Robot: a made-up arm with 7 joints.
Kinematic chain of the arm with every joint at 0, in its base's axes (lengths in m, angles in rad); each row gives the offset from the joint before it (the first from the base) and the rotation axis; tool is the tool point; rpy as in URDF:
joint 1: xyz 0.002 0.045 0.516 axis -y
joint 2: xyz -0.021 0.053 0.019 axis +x
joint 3: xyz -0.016 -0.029 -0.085 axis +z
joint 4: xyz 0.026 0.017 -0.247 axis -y
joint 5: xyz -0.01 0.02 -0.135 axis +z
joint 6: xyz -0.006 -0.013 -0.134 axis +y
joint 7: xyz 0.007 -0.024 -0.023 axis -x
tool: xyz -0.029 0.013 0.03 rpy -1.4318 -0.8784 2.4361
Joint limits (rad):
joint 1: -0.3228..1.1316
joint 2: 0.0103..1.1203
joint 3: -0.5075..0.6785
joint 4: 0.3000..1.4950
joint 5: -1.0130..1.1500
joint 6: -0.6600..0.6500
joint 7: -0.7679..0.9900
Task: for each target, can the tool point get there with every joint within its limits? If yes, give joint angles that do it. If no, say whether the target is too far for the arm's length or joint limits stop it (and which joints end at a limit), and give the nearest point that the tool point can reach.
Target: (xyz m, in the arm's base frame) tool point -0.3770 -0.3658 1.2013
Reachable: no: too far | nearest point 0.3806 -0.0824 0.5857 | short by 1.017 m
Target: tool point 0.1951 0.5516 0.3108
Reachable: yes | joints 0.1007 0.9688 0.2851 0.9734 0.1402 0.4401 0.6019
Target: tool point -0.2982 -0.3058 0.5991
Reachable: no: joint limits stop it (at a limit: joint 1, joint 2, joint 3, joint 4, joint 6, joint 7) | nearest point 0.0920 -0.0683 0.1521 | short by 0.639 m
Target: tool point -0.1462 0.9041 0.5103
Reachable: no: too far | nearest point -0.0620 0.6798 0.3449 | short by 0.291 m
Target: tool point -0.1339 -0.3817 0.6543
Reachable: no: joint limits stop it (at a limit: joint 1, joint 2, joint 3, joint 4, joint 5, joint 7) | nearest point 0.3755 -0.0772 0.5762 | short by 0.599 m
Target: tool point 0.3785 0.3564 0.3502
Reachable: yes | joints 0.5583 0.4832 0.2563 1.3237 -0.1175 -0.4965 0.1213
